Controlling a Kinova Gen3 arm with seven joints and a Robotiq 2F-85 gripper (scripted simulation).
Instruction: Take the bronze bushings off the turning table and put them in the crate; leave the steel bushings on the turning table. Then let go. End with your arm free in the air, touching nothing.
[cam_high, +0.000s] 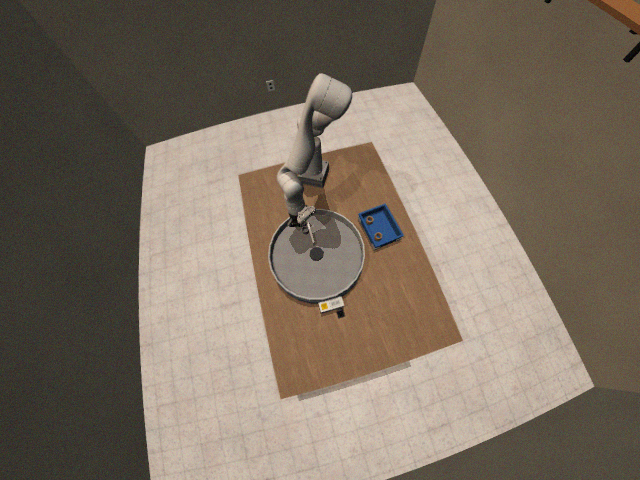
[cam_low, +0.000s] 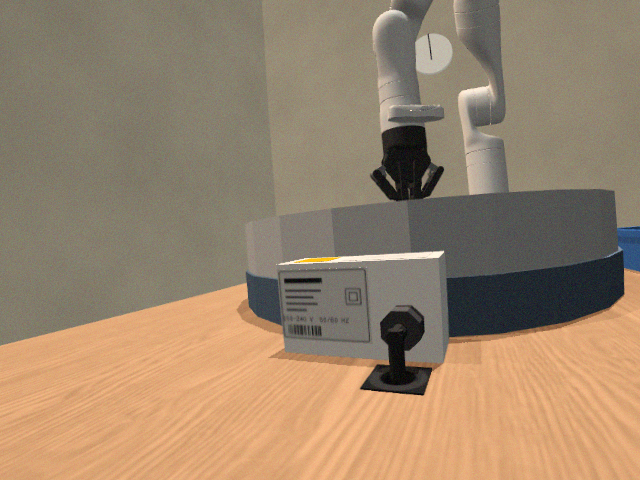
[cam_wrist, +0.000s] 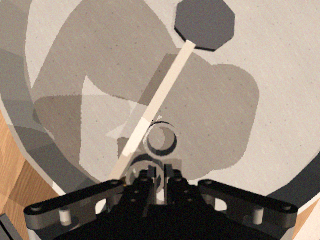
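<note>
The turning table is 17 cm ahead of my hand, 5 cm below it and 1 cm to the left of it. The rest, counted from my hand: blue crate (35 cm to the left, 14 cm ahead, 7 cm below).
</note>
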